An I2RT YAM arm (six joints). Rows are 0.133 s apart.
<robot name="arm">
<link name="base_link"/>
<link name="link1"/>
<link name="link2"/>
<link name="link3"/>
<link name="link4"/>
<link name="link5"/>
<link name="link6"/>
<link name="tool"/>
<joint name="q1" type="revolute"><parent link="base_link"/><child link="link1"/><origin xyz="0 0 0.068"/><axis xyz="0 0 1"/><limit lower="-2.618" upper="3.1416"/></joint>
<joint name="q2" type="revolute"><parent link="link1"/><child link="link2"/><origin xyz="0.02 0.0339 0.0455"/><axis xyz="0 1 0"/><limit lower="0" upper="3.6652"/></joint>
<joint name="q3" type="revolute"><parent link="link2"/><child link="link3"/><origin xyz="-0.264 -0.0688 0"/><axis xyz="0 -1 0"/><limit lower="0" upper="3.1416"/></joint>
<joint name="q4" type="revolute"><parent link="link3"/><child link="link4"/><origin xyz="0.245 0.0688 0.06"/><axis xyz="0 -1 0"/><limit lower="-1.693" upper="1.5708"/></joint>
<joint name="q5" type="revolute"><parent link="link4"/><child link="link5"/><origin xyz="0.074 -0.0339 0.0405"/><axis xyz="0 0 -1"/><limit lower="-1.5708" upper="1.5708"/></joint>
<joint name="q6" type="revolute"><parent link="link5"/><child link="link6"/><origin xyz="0.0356 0 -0.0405"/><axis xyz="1 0 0"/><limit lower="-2.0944" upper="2.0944"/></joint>
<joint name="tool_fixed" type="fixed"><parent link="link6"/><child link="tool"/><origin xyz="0 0 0" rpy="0 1.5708 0"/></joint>
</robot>
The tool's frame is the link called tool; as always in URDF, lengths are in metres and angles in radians.
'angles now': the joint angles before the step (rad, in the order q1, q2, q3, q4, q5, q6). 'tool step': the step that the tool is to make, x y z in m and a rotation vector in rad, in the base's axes. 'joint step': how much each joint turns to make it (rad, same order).
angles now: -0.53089, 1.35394, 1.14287, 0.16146, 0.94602, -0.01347
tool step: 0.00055, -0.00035, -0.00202, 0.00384, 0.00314, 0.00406
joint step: -0.00038, 0.00204, -0.00388, -0.00078, -0.00452, 0.00253
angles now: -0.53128, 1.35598, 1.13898, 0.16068, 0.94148, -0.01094
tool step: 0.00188, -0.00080, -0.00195, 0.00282, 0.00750, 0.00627
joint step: 0.00046, 0.00715, -0.00002, 0.00161, -0.00572, -0.00289
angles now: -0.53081, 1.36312, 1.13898, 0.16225, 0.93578, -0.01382
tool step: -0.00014, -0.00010, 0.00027, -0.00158, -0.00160, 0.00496
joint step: -0.00090, -0.00089, -0.00087, 0.00338, -0.00581, -0.00152
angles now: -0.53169, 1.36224, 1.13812, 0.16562, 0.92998, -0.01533
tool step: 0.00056, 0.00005, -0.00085, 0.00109, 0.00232, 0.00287
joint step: 0.00091, 0.00146, -0.00143, 0.00081, -0.00194, -0.00059
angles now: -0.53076, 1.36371, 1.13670, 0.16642, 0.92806, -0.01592
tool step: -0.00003, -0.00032, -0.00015, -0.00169, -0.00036, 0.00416
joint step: -0.00130, -0.00001, -0.00181, 0.00508, -0.00537, -0.00265
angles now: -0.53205, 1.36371, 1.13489, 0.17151, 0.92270, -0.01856
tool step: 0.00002, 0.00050, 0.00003, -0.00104, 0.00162, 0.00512
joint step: 0.00114, -0.00150, -0.00167, 0.00185, -0.00387, -0.00320
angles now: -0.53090, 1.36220, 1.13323, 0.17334, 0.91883, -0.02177
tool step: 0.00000, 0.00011, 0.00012, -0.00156, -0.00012, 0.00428
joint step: 0.00001, -0.00074, -0.00116, 0.00329, -0.00419, -0.00249
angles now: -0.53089, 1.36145, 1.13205, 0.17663, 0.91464, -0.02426
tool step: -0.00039, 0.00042, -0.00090, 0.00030, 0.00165, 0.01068
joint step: -0.00023, -0.00331, -0.00605, 0.00265, -0.01087, -0.00188
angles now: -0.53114, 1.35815, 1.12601, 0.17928, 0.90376, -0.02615
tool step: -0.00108, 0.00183, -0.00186, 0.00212, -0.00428, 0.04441
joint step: 0.00008, -0.01199, -0.01662, 0.00523, -0.04448, 0.00261
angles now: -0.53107, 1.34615, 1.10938, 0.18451, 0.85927, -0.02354
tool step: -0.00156, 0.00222, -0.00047, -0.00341, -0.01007, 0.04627
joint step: 0.00007, -0.01456, -0.01673, 0.01260, -0.04625, -0.00002
